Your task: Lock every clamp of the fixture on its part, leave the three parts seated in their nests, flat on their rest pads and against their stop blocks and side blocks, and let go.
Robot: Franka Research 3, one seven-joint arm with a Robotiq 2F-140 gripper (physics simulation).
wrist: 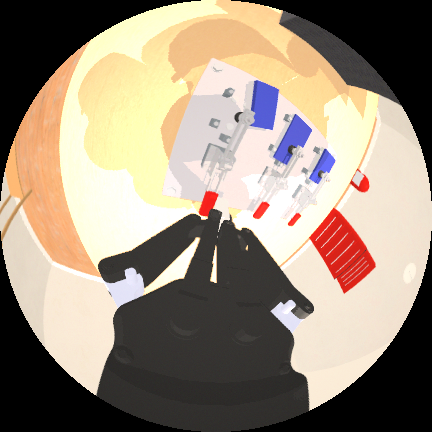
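Observation:
The light fixture plate (pixel 182 170) carries three blue parts and three metal toggle clamps with red handles. The nearest clamp (pixel 227 155) has its red handle (pixel 208 203) toward my gripper; its black tip is at the left edge of the largest blue part (pixel 265 105). That part stands apart from the small blocks (pixel 214 122) (pixel 228 92) to its left. The middle part (pixel 295 136) and the far part (pixel 324 164) lie beside their blocks, with the tips of the middle clamp (pixel 275 180) and far clamp (pixel 302 195) over them. Seating height and locking cannot be told. My gripper (pixel 219 206) is shut and empty, close beside the nearest red handle.
A red slotted object (pixel 343 250) and a small red-and-grey object (pixel 360 181) are at the right, beyond the table edge. A dark surface (pixel 345 50) is at the upper right. The middle handle (pixel 261 210) and far handle (pixel 294 219) stand right of the fingertips.

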